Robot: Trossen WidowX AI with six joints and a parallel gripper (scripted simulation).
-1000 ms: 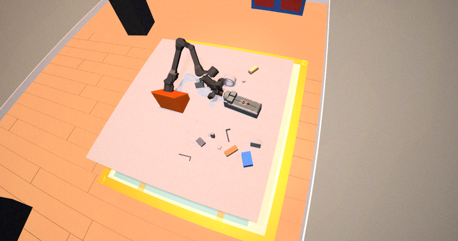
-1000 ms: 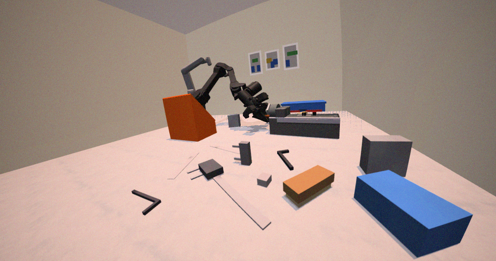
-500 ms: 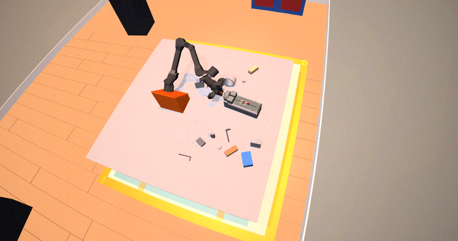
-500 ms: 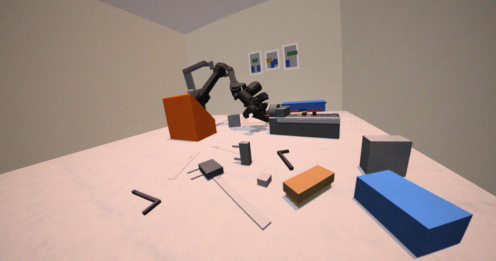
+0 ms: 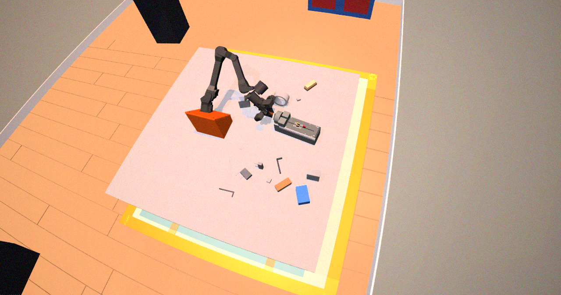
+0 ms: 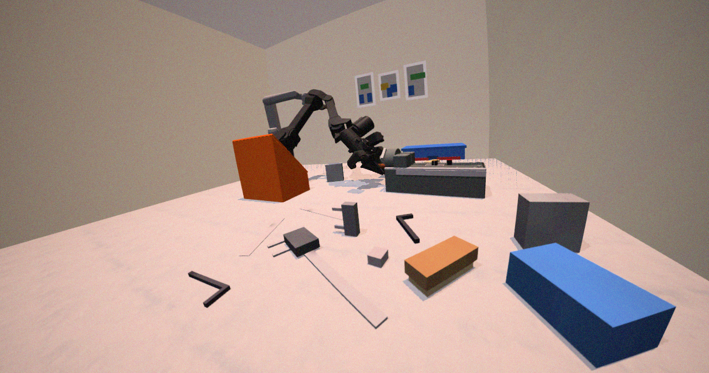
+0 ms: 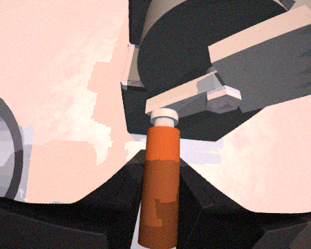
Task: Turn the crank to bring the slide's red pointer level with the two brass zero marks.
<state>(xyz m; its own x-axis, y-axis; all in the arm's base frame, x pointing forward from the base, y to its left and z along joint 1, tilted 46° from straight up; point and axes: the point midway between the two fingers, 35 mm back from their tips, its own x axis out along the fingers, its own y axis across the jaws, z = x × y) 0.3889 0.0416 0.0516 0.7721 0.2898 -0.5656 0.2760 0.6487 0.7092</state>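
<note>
My gripper tip is 30 mm below the crank handle and 20 mm past it. Round my gripper tip: red pointer 190 mm ahead, 70 mm to the right, 40 mm above; blue block 450 mm to the right, 230 mm ahead, 20 mm below.
</note>
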